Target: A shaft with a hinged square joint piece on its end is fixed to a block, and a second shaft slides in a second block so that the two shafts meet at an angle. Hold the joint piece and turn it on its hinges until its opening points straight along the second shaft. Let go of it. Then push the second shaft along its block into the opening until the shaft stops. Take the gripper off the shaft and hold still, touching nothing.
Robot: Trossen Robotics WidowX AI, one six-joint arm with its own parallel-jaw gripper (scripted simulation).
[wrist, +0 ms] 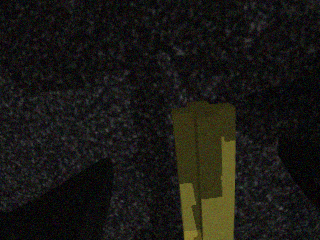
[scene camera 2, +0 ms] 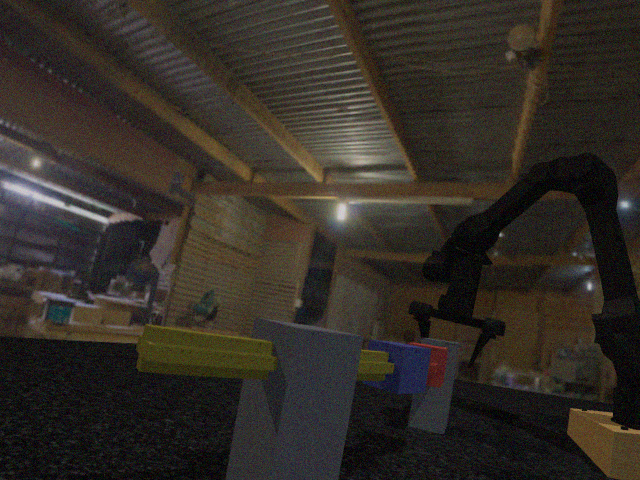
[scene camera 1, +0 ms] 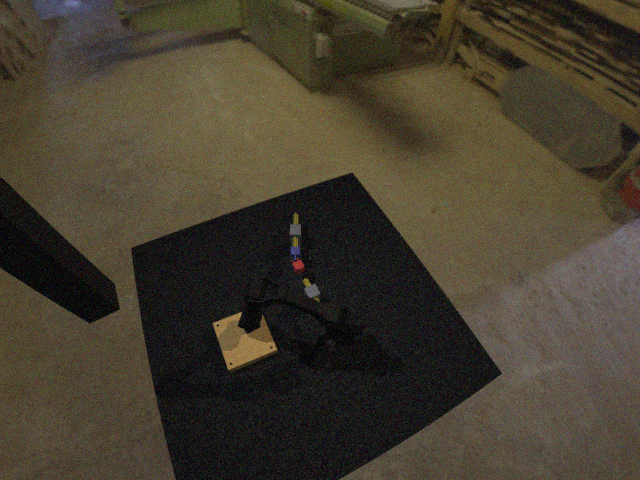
Scene:
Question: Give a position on a red joint piece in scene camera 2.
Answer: At 438,360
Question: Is my gripper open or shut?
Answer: Open.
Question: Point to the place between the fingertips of my gripper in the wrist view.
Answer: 196,156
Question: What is my gripper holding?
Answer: Nothing.

